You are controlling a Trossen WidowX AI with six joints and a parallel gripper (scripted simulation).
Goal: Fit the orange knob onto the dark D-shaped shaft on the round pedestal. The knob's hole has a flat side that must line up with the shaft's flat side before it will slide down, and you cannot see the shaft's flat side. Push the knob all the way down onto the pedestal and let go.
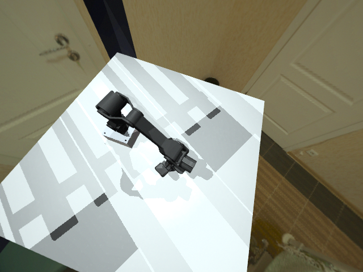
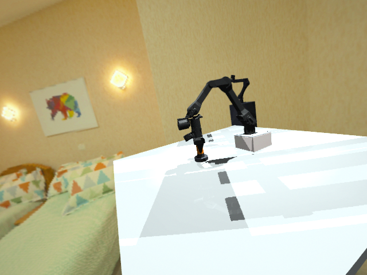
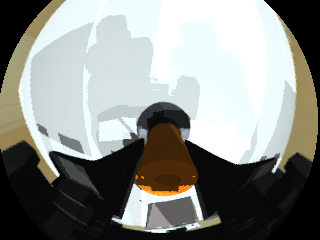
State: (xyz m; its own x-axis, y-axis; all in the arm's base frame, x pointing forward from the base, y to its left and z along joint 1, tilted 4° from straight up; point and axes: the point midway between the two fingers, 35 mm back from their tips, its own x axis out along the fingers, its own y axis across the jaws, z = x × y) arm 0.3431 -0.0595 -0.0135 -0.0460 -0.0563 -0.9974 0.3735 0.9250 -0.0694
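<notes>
My gripper tip is now 20 mm below the orange knob. Round my gripper tip: dark round pedestal: 20 mm below.
</notes>
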